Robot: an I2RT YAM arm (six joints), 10 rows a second.
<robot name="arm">
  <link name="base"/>
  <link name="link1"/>
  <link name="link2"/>
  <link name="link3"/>
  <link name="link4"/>
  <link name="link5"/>
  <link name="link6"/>
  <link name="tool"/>
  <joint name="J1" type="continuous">
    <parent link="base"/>
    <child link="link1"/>
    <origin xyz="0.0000 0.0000 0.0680" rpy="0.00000 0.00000 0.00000"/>
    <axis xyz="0 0 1"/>
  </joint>
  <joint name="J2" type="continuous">
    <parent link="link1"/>
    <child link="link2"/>
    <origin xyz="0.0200 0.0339 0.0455" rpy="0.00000 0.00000 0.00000"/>
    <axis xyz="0 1 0"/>
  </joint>
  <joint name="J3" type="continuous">
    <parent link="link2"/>
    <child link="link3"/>
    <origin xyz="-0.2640 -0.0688 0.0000" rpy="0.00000 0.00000 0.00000"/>
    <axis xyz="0 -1 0"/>
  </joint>
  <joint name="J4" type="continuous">
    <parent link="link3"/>
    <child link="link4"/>
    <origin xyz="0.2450 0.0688 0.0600" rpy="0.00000 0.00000 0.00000"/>
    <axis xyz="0 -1 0"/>
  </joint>
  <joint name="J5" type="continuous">
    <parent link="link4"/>
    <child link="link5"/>
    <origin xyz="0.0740 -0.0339 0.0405" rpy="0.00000 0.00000 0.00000"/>
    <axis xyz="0 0 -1"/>
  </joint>
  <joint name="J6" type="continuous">
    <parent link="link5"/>
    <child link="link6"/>
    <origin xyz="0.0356 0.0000 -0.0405" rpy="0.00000 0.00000 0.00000"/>
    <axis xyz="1 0 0"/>
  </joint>
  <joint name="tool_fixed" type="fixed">
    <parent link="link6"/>
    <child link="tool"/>
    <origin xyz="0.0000 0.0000 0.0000" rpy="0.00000 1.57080 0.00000"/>
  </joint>
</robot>
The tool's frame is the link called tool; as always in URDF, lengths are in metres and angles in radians. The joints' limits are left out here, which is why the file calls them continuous.
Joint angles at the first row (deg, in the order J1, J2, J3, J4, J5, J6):
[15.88 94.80 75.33 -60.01 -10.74 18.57]
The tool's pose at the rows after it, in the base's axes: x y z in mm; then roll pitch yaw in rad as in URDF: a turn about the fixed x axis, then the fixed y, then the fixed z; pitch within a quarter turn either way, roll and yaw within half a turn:
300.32 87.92 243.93 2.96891 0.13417 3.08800
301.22 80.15 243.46 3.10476 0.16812 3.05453
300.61 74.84 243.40 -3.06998 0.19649 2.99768
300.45 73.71 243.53 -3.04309 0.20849 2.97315
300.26 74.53 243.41 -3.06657 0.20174 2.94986
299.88 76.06 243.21 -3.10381 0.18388 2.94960
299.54 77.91 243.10 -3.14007 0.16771 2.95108
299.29 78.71 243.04 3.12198 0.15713 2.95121
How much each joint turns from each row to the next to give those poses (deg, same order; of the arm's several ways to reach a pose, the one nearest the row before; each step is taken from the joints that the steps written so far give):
[-0.35 0.01 0.00 -0.09 3.80 0.00]
[-0.48 -0.01 0.00 -0.65 8.24 1.18]
[-0.13 0.01 -0.02 -0.98 6.89 3.19]
[0.02 -0.01 0.00 -0.22 1.90 1.49]
[0.02 0.01 0.00 0.00 -1.18 1.28]
[0.02 -0.01 0.00 0.00 -2.36 -0.02]
[0.09 0.01 0.00 0.06 -2.28 -0.02]
[0.00 -0.01 0.00 -0.02 -1.35 0.00]

